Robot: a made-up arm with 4 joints.
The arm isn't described. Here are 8 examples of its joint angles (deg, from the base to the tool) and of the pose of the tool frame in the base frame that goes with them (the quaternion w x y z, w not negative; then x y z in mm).
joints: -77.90 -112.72 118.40 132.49
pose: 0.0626 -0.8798 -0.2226 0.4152 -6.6 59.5 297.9
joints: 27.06 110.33 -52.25 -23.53
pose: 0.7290 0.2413 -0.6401 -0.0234 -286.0 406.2 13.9
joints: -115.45 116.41 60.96 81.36
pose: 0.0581 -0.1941 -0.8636 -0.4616 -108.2 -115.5 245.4
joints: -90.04 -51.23 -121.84 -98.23
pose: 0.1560 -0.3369 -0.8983 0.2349 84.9 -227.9 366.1
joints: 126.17 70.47 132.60 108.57
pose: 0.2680 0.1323 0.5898 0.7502 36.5 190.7 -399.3
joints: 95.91 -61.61 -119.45 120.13
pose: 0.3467 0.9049 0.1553 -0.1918 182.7 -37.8 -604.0
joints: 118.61 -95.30 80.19 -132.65
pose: 0.3360 -0.1620 -0.8815 0.2896 4.6 -184.4 -445.8
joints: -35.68 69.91 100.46 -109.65
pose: 0.8082 -0.5473 0.2061 0.0694 34.1 353.7 573.3
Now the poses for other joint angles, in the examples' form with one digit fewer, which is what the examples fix.
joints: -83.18 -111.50 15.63 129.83
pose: 0.654 0.737 -0.072 -0.157 128 -253 465
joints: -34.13 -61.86 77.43 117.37
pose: 0.477 0.801 -0.349 -0.103 114 62 316
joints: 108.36 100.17 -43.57 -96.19
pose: 0.841 -0.538 0.024 0.057 -60 204 -351
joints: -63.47 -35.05 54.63 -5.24
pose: 0.647 0.539 0.027 0.538 307 -160 636
